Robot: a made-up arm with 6 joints.
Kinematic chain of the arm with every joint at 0, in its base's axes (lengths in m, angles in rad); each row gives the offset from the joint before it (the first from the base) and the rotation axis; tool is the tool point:
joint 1: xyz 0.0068 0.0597 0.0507 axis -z
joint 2: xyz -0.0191 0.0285 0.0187 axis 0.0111 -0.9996 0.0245
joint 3: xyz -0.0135 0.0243 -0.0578 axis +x
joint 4: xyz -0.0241 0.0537 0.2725 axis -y
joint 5: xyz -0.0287 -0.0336 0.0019 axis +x
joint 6: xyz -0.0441 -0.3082 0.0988 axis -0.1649 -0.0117 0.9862
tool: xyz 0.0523 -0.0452 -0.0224
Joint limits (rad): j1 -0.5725..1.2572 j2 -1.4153..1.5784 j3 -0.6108..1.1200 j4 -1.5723..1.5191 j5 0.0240..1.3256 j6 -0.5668..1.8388
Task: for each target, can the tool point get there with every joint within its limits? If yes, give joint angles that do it. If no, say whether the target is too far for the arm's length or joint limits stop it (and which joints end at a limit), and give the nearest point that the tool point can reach.
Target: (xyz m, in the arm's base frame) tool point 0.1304 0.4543 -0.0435
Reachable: no: joint limits stop it (at a limit: joint 1, joint 3, joint 4, joint 5, joint 6) | nearest point 0.0141 0.4506 -0.0522 | short by 0.117 m
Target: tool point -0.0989 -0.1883 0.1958
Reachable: yes | joints -0.0460 0.3710 0.1602 0.6834 0.3130 1.4511
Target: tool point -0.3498 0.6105 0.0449
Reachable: no: joint limits stop it (at a limit: joint 3, joint 4, joint 5, joint 6) | nearest point -0.2705 0.4880 0.0506 | short by 0.146 m
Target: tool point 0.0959 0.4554 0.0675
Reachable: no: joint limits stop it (at a limit: joint 1, joint 3, joint 4, joint 5, joint 6) | nearest point 0.0106 0.4703 0.0697 | short by 0.087 m
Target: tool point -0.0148 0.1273 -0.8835
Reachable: no: too far | nearest point -0.0874 0.2350 -0.3086 | short by 0.589 m
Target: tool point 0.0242 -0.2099 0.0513
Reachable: yes | joints 0.1715 0.9357 0.7030 0.8029 0.6437 1.2052
